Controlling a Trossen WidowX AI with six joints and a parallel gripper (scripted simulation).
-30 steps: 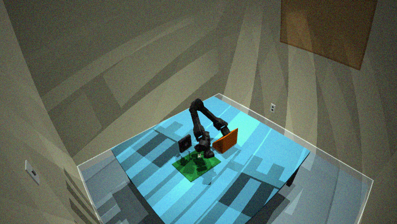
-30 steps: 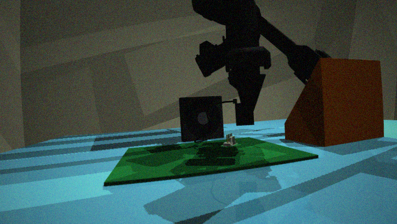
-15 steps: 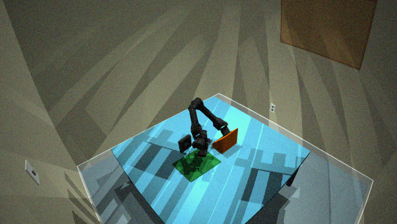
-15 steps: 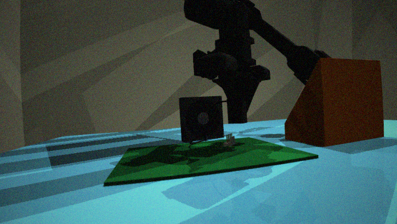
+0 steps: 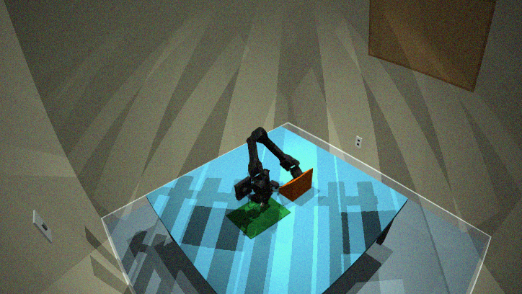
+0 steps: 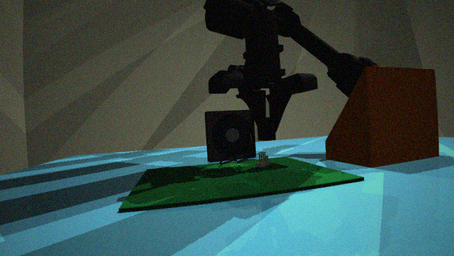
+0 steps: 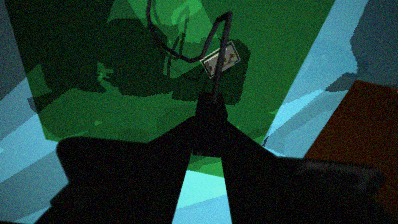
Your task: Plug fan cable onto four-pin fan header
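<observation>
Right now my gripper tip is 7 cm above the fan header, 4 cm to the left of it and 1 cm past it. The rest, counted from my gripper tip: black fan 18 cm to the right, 1 cm below; then black plug 1 cm to the right, 1 cm above; then green board 8 cm below, 7 cm ahead, 1 cm to the right.
</observation>
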